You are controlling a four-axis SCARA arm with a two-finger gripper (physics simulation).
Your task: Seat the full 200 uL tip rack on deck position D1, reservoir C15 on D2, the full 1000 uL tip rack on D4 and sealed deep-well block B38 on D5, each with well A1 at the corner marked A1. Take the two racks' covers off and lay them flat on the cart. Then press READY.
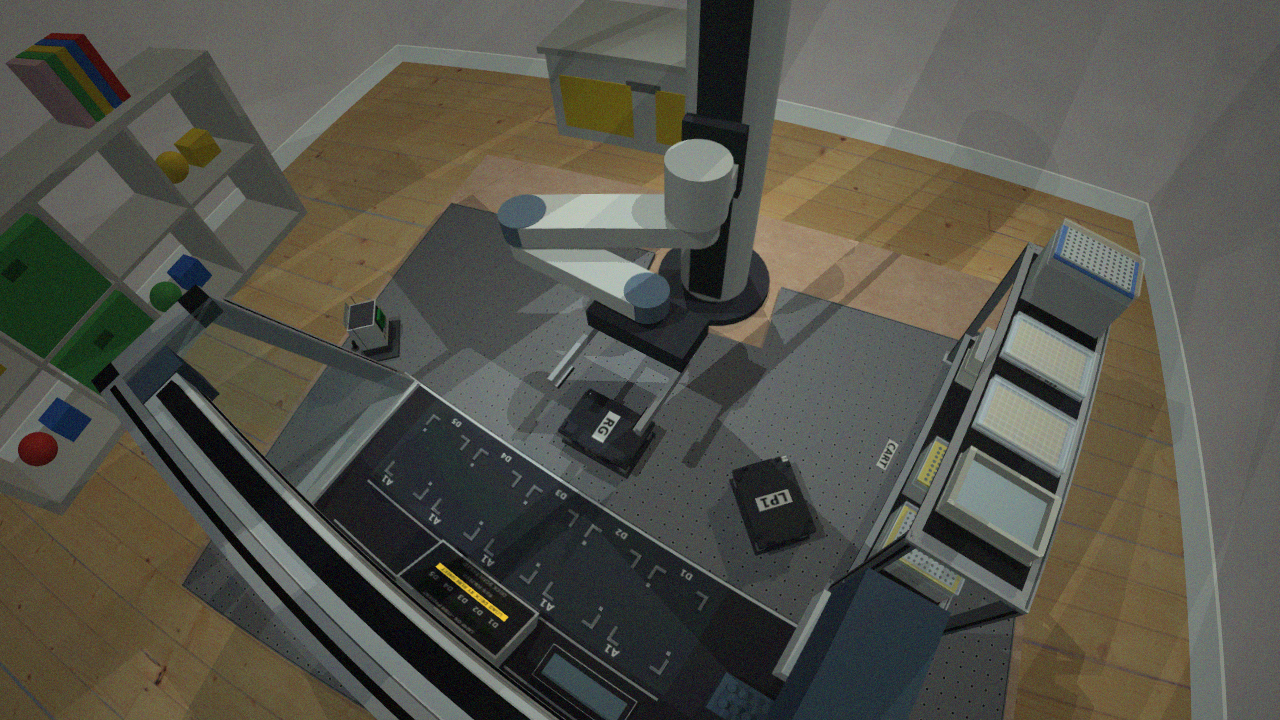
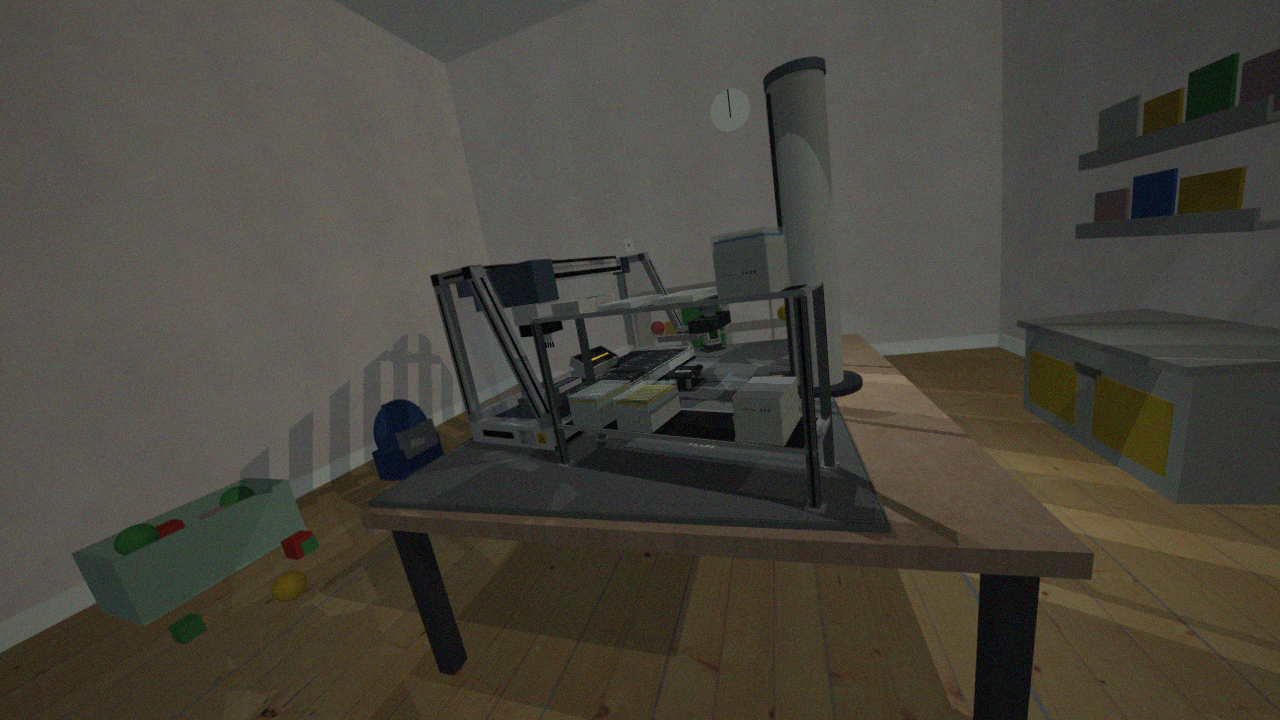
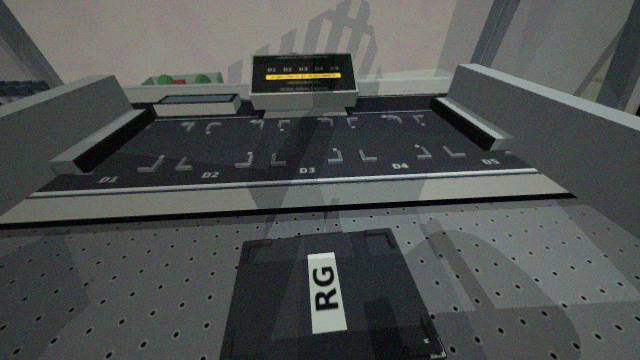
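My gripper (image 1: 601,402) (image 3: 295,92) is open and empty, high above the black RG stand (image 1: 606,431) (image 3: 300,300). The deck (image 1: 617,559) (image 3: 295,142) has bare positions D1 to D5. On the cart's (image 1: 980,577) (image 2: 810,394) top shelf are an open reservoir (image 1: 998,505), two pale well plates or blocks (image 1: 1024,422) (image 1: 1049,353) and a tall blue-edged tip rack (image 1: 1096,257) (image 2: 750,265). Yellow-topped racks (image 2: 601,404) (image 2: 648,407) and a tall grey box (image 2: 767,411) are on its lower level. Labels and covers are too small to make out.
The black LP1 stand (image 1: 774,503) lies between RG and the cart. The display (image 1: 469,595) (image 3: 303,74) shows a yellow bar. A flat panel (image 1: 583,685) (image 3: 197,100) sits beside it. Frame rails surround the deck. A small device (image 1: 366,324) stands beyond the D5 end.
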